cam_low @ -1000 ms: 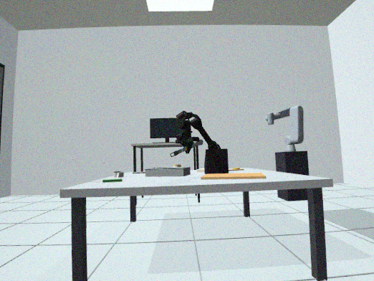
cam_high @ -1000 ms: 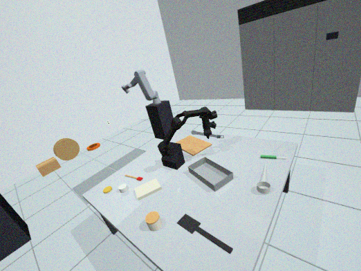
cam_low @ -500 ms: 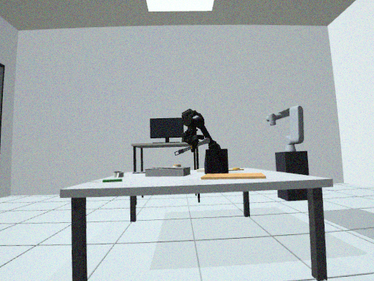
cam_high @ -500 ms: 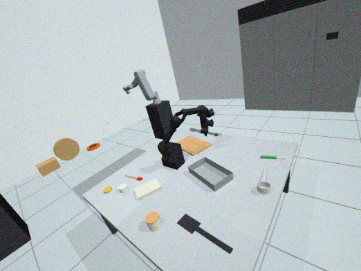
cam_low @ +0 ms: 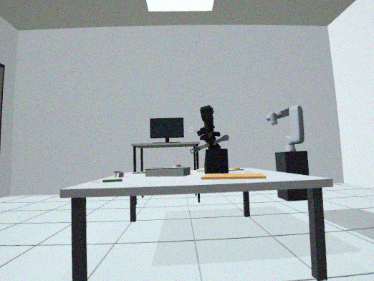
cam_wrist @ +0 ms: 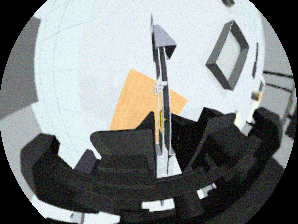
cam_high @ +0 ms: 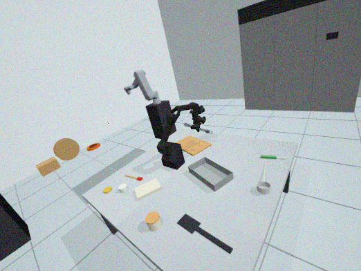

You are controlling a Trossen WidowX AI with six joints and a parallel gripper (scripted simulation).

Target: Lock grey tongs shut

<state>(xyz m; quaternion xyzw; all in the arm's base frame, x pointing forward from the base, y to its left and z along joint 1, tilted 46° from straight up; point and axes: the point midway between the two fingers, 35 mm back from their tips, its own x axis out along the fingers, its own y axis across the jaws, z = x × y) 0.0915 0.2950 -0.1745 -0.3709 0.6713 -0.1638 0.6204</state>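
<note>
My gripper tip is now 170 mm above the wooden board, 130 mm past it and 10 mm to the right of it. Also, from my gripper tip: roasting tin 320 mm to the right, 290 mm ahead, 150 mm below; then red-tipped brush 620 mm to the right, 260 mm behind, 170 mm below; then cream block 660 mm to the right, 160 mm below, 40 mm behind.
</note>
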